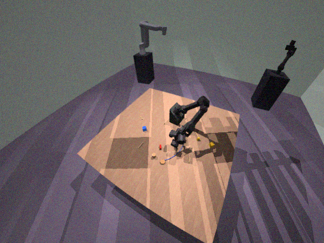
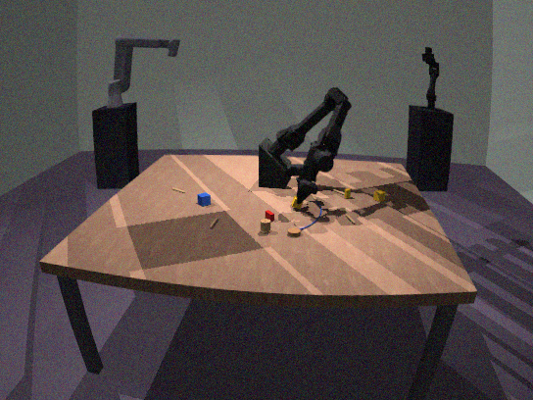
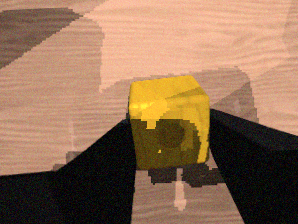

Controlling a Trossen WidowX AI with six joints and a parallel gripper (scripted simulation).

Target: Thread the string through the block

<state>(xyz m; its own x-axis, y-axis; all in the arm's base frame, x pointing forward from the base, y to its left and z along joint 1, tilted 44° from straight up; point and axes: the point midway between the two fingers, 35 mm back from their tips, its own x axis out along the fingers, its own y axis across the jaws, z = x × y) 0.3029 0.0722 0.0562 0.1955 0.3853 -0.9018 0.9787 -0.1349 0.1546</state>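
My gripper tip is now 100 mm to the left of the red piece, 90 mm short of it and 20 mm above it. Also, from my gripper tip: blue cube: 340 mm to the right, 50 mm behind, 10 mm below; then wooden cylinder: 190 mm ahead, 110 mm to the right, 10 mm below; then round wooden button: 210 mm ahead, 30 mm to the right, 20 mm below.
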